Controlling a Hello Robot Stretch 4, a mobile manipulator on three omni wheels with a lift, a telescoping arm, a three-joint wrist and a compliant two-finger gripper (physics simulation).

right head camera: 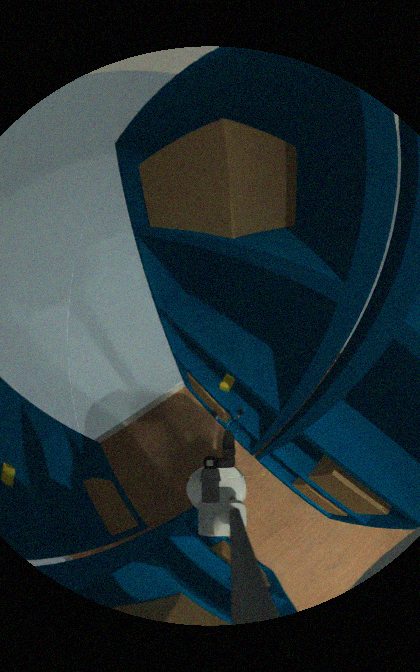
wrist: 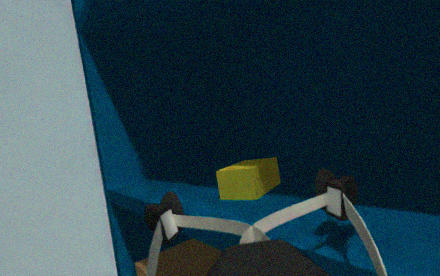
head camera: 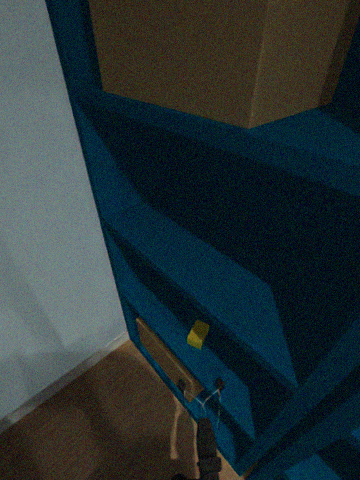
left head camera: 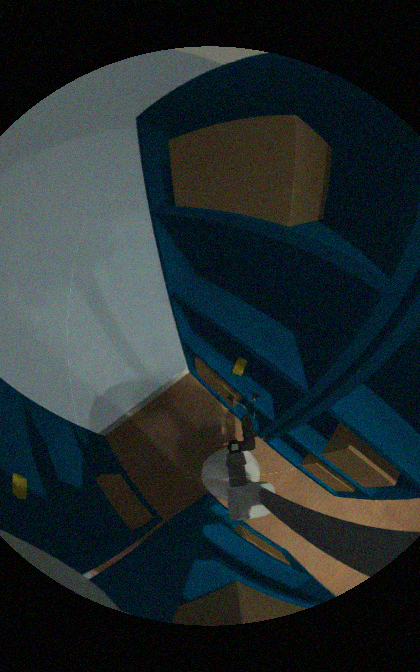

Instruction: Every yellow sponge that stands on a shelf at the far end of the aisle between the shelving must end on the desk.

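Frame: origin at the robot's base, x ahead, y left, z up, level; centimetres.
Where they show: gripper, between the fingertips: [wrist: 247,196] [head camera: 200,377].
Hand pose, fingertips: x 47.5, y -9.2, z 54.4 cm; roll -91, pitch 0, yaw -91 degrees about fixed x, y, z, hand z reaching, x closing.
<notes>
Things, the pixels of their top centre, and the offset from my fingertips. "pt": a spot on its surface instead. Level surfaces: height alone.
- yellow sponge, centre of its top: [wrist: 247,163] [head camera: 198,331] dx +18.6, dy -1.2, dz +0.6 cm
- low blue shelf, height of its surface: dz -3.9 cm
- large brown box, a spot on its surface: [head camera: 180,60] pt dx +12.4, dy +6.9, dz +95.4 cm
- low brown box, centre of its top: [wrist: 233,264] [head camera: 182,330] dx +33.0, dy +5.0, dz -22.6 cm
A yellow sponge [head camera: 198,334] [left head camera: 239,366] [right head camera: 227,382] [wrist: 240,183] stands on a low blue shelf [head camera: 232,387] [wrist: 400,225] of the right-hand shelving, near the end wall. My gripper [head camera: 200,384] [left head camera: 243,397] [right head camera: 228,414] [wrist: 247,196] is open, its fingers wide apart and empty. It is in front of that shelf, and the sponge shows beyond the fingertips, apart from them. In the wrist view the sponge lies between the two fingers in line of sight. A second yellow sponge [left head camera: 19,486] [right head camera: 8,474] is on the opposite shelving at the far left. The desk does not show.
A pale wall [head camera: 45,200] closes the aisle at the left. A large brown box [head camera: 180,60] [left head camera: 235,170] [right head camera: 185,195] stands on an upper shelf. A low brown box [head camera: 162,352] is below the sponge's shelf. Shelf uprights and more boxes [left head camera: 360,460] stand to the right.
</notes>
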